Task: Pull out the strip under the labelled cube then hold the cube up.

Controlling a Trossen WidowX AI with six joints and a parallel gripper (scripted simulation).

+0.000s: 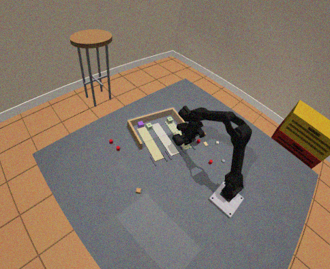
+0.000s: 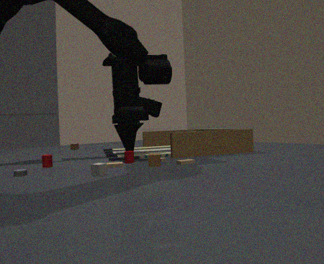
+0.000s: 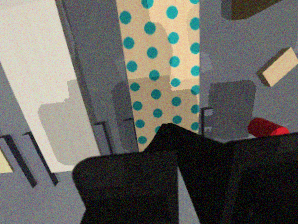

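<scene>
The dotted strip is 90 mm ahead of my gripper tip and 30 mm to the right of it.
</scene>
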